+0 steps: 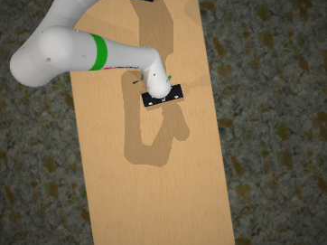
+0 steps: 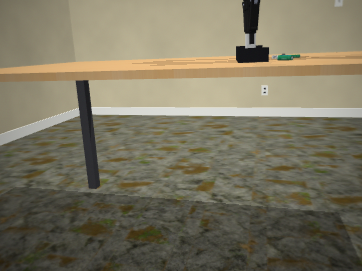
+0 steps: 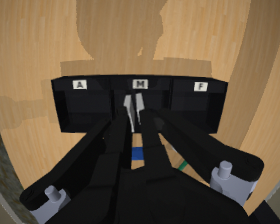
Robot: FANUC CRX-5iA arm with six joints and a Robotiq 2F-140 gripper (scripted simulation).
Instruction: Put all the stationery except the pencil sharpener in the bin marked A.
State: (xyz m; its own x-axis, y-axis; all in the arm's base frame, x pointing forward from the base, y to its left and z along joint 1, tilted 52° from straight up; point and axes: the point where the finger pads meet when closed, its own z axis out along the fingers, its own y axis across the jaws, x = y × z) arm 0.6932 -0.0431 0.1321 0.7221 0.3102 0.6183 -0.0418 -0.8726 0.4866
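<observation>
My gripper is now 3 cm above the black bin and 1 cm to the left of it. From my hand the other things lie so: small dark item 16 cm behind, 12 cm to the right, 4 cm below; grey-white pencil sharpener 11 cm behind, 6 cm to the right, 4 cm below; blue eraser 11 cm behind, 4 cm below, 1 cm to the left.
</observation>
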